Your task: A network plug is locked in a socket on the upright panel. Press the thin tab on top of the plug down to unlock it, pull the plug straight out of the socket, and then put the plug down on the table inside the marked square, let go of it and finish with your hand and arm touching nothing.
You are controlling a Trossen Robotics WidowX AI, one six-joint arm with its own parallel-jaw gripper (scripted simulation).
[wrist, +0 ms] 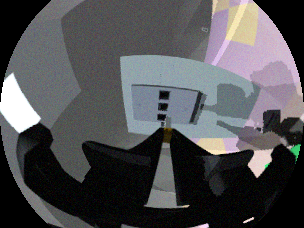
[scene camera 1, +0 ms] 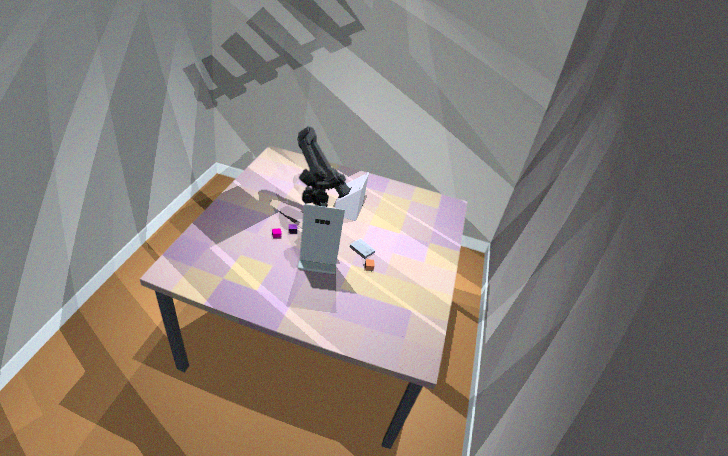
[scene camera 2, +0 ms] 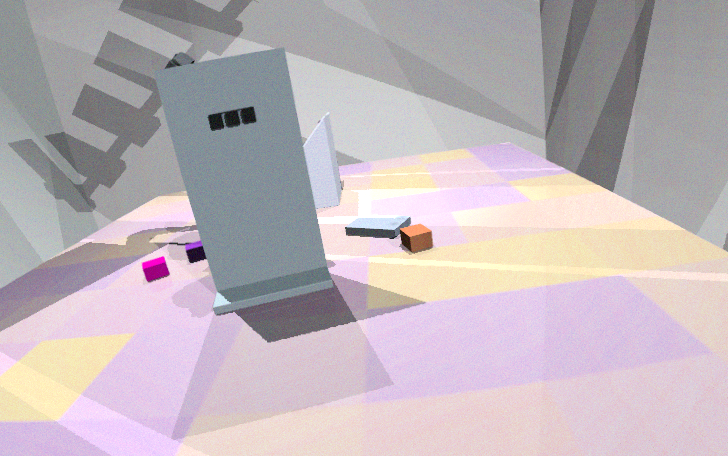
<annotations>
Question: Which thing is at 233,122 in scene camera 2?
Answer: A grey upright panel.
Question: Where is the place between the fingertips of my gripper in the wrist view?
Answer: At 166,131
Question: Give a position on a flat light-grey block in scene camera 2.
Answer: At 368,225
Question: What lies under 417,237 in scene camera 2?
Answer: An orange cube.
</annotations>
